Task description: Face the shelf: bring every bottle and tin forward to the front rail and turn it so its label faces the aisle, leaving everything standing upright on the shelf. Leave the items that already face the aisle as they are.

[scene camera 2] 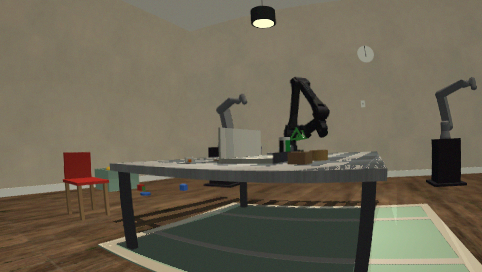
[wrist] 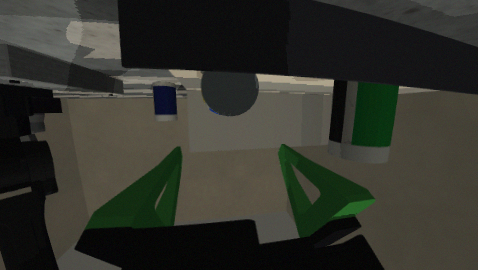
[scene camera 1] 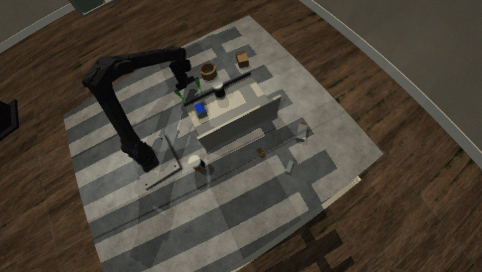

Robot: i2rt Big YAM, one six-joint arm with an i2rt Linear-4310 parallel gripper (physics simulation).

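Places are measured from the arm's base along level axes (x ahead, y left, z up), in millimetres.
Pixels of known places: gripper, fingertip midpoint: (scene camera 2: pixel 292 139) (wrist: pixel 232 149) (scene camera 1: pixel 194 98); arm's base, origin of the base link: (scene camera 1: pixel 148 159).
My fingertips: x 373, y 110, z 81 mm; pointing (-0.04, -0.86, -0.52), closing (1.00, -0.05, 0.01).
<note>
For each thing: its top centre in the pictures, then the offset to it from my fingertips. "spot": a spot on its surface instead. Level surfaces: height alone.
- blue tin, middle of its top: (wrist: pixel 226 115) (scene camera 1: pixel 198 107) 41 mm right, 5 mm back, 31 mm down
- shelf board, its level: 87 mm down
- black tin, middle of its top: (wrist: pixel 355 155) (scene camera 2: pixel 284 137) (scene camera 1: pixel 217 83) 8 mm right, 142 mm ahead, 13 mm up
- shelf's back panel, surface spot: (wrist: pixel 250 125) spot: 249 mm right, 63 mm ahead, 1 mm up
- round brown pot, middle of its top: (scene camera 2: pixel 318 150) (scene camera 1: pixel 207 68) 181 mm left, 174 mm ahead, 60 mm down
- wooden block, middle of its top: (scene camera 2: pixel 300 152) (scene camera 1: pixel 242 56) 133 mm left, 394 mm ahead, 60 mm down
- grey box, middle of its top: (scene camera 1: pixel 302 129) 447 mm right, 367 mm ahead, 82 mm down
- small white block, middle of its top: (scene camera 1: pixel 289 166) 554 mm right, 196 mm ahead, 98 mm down
A blue tin (scene camera 1: pixel 200 110) lies on its side on the shelf board (scene camera 1: pixel 239 102), its round grey end (wrist: pixel 230 95) facing the front rail (scene camera 1: pixel 235 80) (scene camera 2: pixel 281 158) (wrist: pixel 200 35). A green, white and black tin (scene camera 1: pixel 219 90) (scene camera 2: pixel 285 145) (wrist: pixel 375 117) stands upright near the rail. Its label direction is unclear. Another tin (scene camera 1: pixel 196 162) (wrist: pixel 165 102), with a white top and blue side, stands on the table beyond the shelf's end. My gripper (scene camera 1: pixel 192 96) (scene camera 2: pixel 298 134) (wrist: pixel 232 149) is open and empty, at the rail side near the blue tin, above the shelf. The wrist view is upside down.
The shelf's back panel (scene camera 1: pixel 240 122) (scene camera 2: pixel 245 143) (wrist: pixel 250 125) rises behind the tins. A round brown pot (scene camera 1: pixel 208 71) (scene camera 2: pixel 319 155) and a wooden block (scene camera 1: pixel 242 59) (scene camera 2: pixel 300 158) stand outside the rail. A grey box (scene camera 1: pixel 302 132) and a small white block (scene camera 1: pixel 289 166) lie behind the shelf.
</note>
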